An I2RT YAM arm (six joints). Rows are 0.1 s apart.
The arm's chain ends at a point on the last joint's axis. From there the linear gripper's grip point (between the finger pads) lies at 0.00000 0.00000 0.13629 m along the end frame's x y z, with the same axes.
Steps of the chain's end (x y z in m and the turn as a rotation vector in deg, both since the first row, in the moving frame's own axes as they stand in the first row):
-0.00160 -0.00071 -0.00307 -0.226 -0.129 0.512
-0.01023 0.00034 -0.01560 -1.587 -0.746 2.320
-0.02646 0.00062 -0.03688 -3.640 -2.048 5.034
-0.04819 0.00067 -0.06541 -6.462 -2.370 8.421
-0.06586 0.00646 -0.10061 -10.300 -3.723 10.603
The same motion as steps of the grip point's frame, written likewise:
-0.00191 -0.00017 -0.00307 -0.226 -0.129 0.512
-0.01208 0.00408 -0.01566 -1.587 -0.746 2.320
-0.03170 0.00905 -0.03724 -3.640 -2.048 5.034
-0.05492 0.01554 -0.06639 -6.462 -2.370 8.421
-0.07687 0.02986 -0.10309 -10.300 -3.723 10.603

